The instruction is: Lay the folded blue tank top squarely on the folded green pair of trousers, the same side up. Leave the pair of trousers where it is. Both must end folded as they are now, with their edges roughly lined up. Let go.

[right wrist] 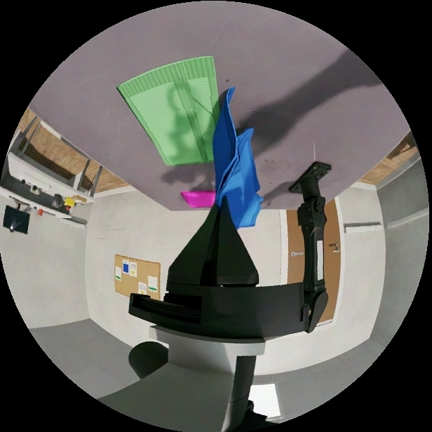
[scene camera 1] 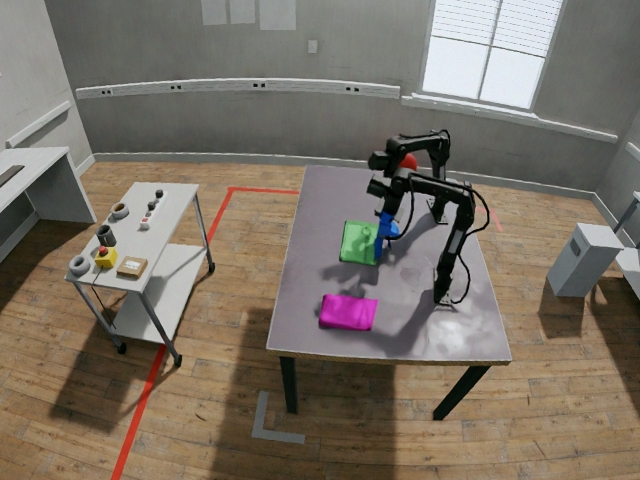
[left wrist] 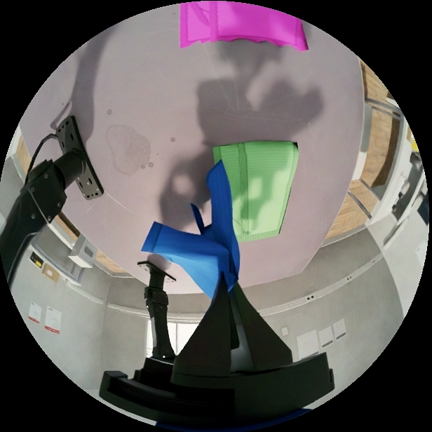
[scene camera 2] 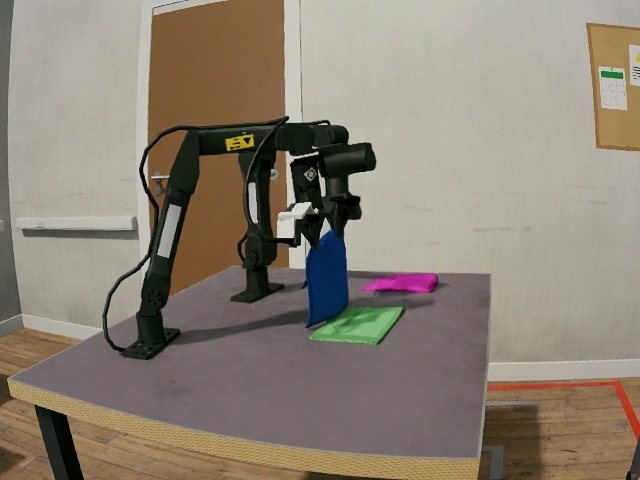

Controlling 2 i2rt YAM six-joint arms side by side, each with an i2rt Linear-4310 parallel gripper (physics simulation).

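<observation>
The blue tank top (scene camera 1: 385, 227) (scene camera 2: 328, 273) (left wrist: 222, 200) (right wrist: 224, 145) hangs upright in the air from both grippers. Its layers stand partly apart in the wrist views. My left gripper (scene camera 2: 338, 233) (left wrist: 225, 275) is shut on one upper corner. My right gripper (scene camera 2: 314, 245) (right wrist: 222, 199) is shut on another upper part; the left arm hides it in scene camera 1. The green pair of trousers (scene camera 1: 354, 240) (scene camera 2: 361, 325) (left wrist: 265, 200) (right wrist: 165, 125) lies folded flat on the table. The top's lower edge hangs by its arm-side edge; whether they touch is unclear.
A folded magenta cloth (scene camera 1: 348, 312) (scene camera 2: 405, 282) (left wrist: 245, 22) (right wrist: 200, 199) lies on the table (scene camera 1: 320, 279) (scene camera 2: 392, 403). A round red object (scene camera 1: 408, 161) shows behind the arms. The two arms stand close together. A white trolley (scene camera 1: 178, 206) stands off to the left in scene camera 1.
</observation>
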